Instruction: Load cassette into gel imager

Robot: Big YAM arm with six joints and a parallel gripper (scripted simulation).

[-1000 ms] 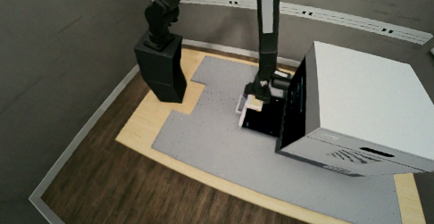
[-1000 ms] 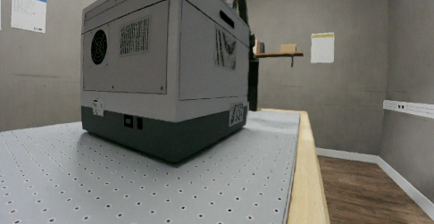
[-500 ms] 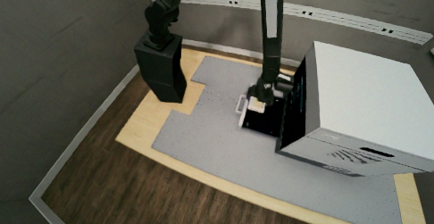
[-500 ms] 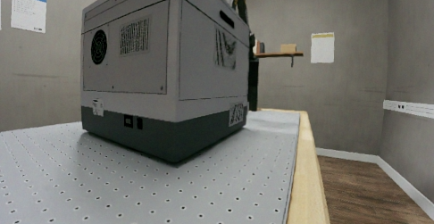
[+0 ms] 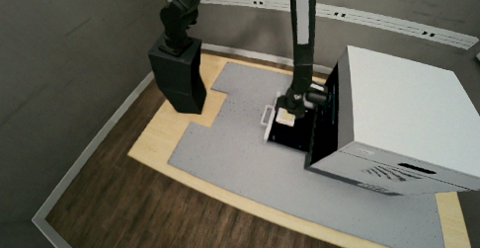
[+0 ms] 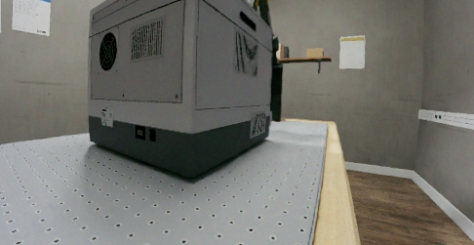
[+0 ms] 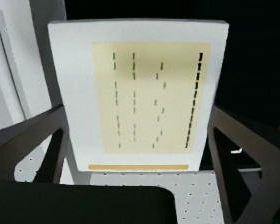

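Now: the drawer 50 mm ahead of my hand and 70 mm below it. From my hand the other things lie so: cassette FINISHED (10 mm to the right, 10 mm below).
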